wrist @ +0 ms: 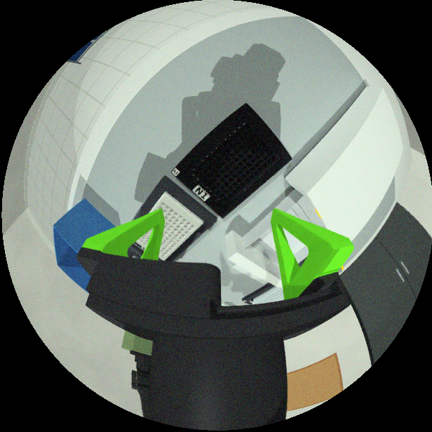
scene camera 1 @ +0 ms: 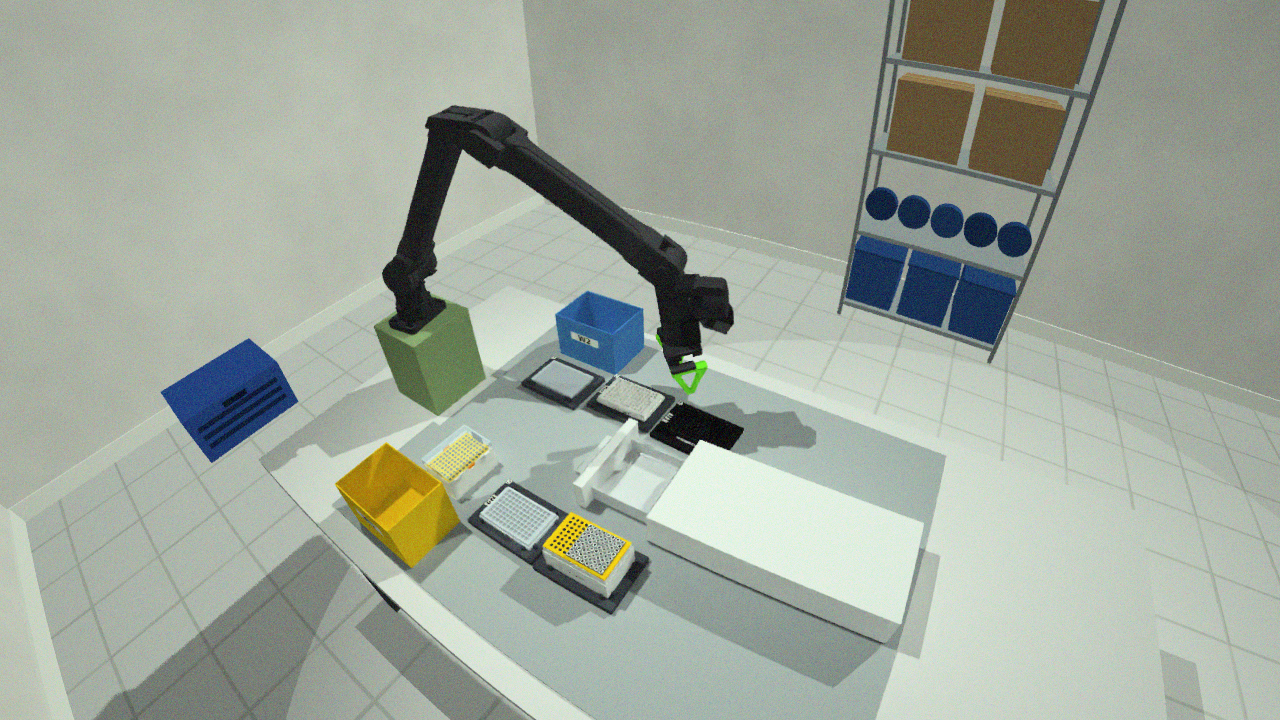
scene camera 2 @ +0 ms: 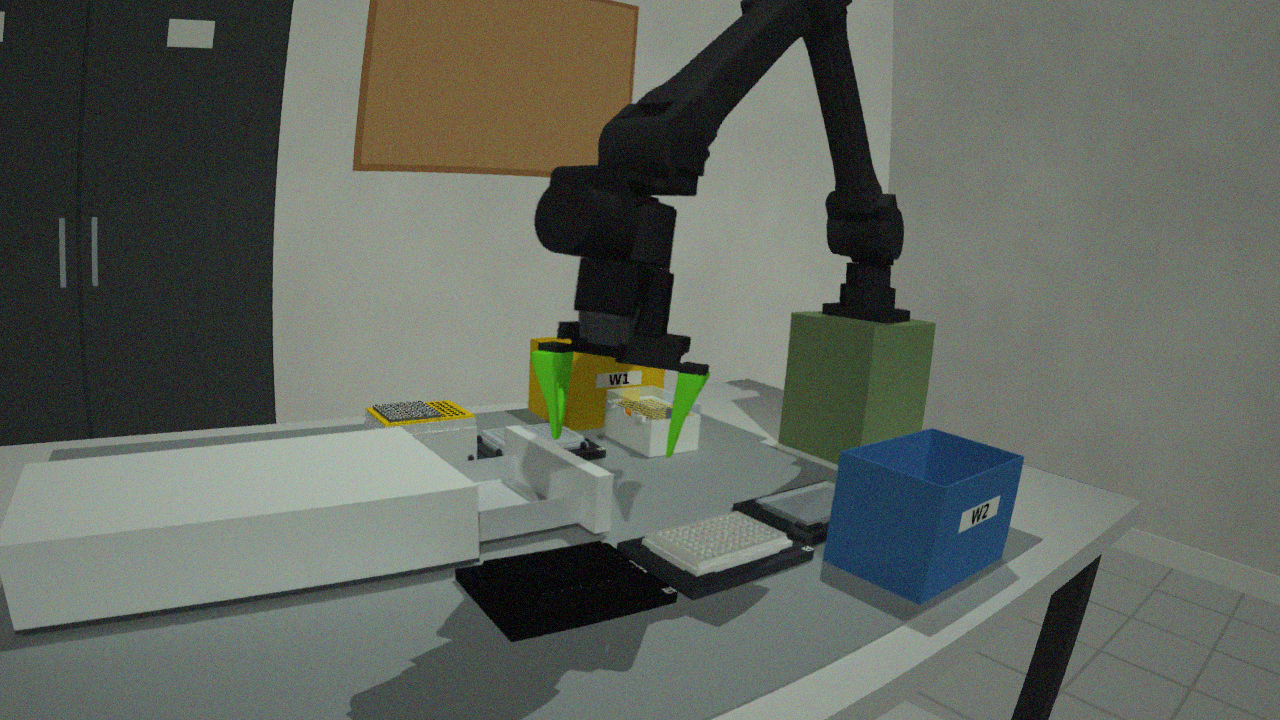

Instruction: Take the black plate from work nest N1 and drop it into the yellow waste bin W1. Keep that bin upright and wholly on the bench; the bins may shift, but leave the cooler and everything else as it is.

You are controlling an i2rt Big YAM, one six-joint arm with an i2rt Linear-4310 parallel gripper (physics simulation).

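Frame: origin at the arm's base, x up, y right, z ahead, level; millimetres.
Where they show: gripper, between the fingertips: (scene camera 1: 684,378) (scene camera 2: 611,447); arm's base, origin of its link: (scene camera 1: 418,316) (scene camera 2: 866,317).
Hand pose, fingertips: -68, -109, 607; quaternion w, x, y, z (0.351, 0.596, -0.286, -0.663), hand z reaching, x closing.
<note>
Things, the pixels of their top centre, and the offset from my fingertips, as dx, dy, dz.
- black plate, centre of its top: (scene camera 2: 564,568) (scene camera 1: 697,426) -110, +12, +38
- yellow waste bin W1, centre of its top: (scene camera 2: 598,342) (scene camera 1: 386,483) -16, +464, -387
- white well plate, centre of its top: (scene camera 2: 719,534) (scene camera 1: 630,395) -110, -20, -134
- Blue bin W2, centre of its top: (scene camera 2: 938,454) (scene camera 1: 598,311) -16, -175, -290
- tip box, centre of its top: (scene camera 2: 653,396) (scene camera 1: 455,449) -67, +308, -362
The black plate (scene camera 1: 711,424) (scene camera 2: 559,586) (wrist: 245,162) lies flat on work nest N1; black on black, its edges are hard to tell from the nest. The nest's white N1 label shows in the wrist view. My gripper (scene camera 1: 677,367) (scene camera 2: 613,445) (wrist: 217,214) is wide open and empty, pointing down. It hangs above bench height, apart from the plate, which shows beyond the fingertips in the wrist view. The yellow waste bin W1 (scene camera 1: 427,530) (scene camera 2: 581,394) stands upright on the bench, across from the plate; its inside shows in scene camera 1.
A white box (scene camera 1: 787,537) (scene camera 2: 241,510) (wrist: 357,155) with a pulled-out drawer stands beside N1. A white well plate (scene camera 1: 631,399) (scene camera 2: 716,540) (wrist: 175,227) sits on the neighbouring nest. Blue bin W2 (scene camera 1: 597,335) (scene camera 2: 966,528) stands past it. A tip box (scene camera 1: 458,458) (scene camera 2: 648,425) is beside W1.
</note>
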